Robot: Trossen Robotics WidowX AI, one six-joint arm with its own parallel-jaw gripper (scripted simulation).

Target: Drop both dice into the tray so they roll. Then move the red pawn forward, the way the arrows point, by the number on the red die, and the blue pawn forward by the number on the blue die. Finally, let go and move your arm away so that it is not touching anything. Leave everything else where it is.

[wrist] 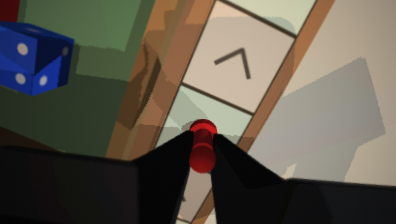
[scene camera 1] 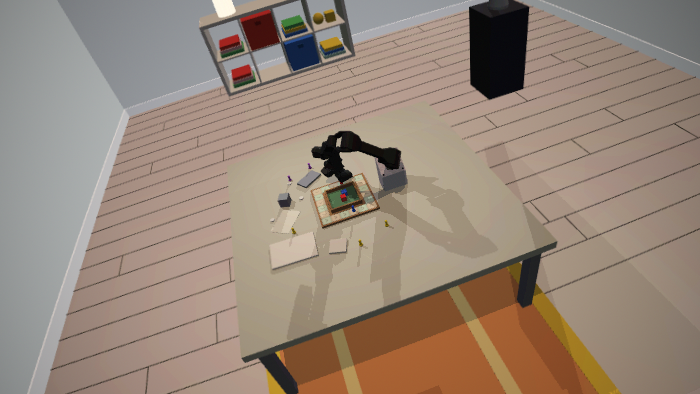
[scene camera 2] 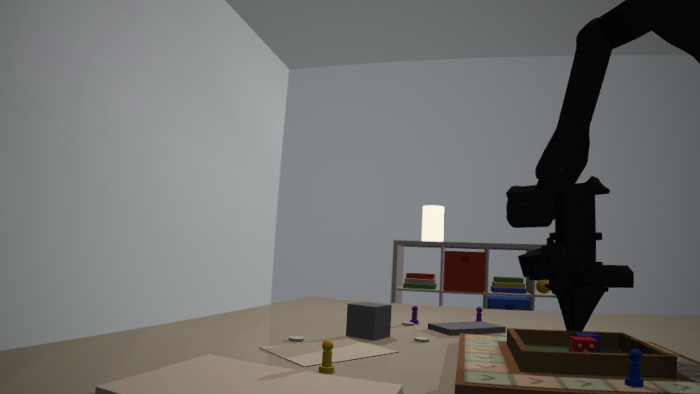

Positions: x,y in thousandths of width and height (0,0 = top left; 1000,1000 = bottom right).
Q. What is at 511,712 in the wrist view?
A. A red pawn.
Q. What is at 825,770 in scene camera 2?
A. My gripper.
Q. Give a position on a dark cube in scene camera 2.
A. At 528,816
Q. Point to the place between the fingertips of my gripper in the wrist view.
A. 511,627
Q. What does my gripper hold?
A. A red pawn.
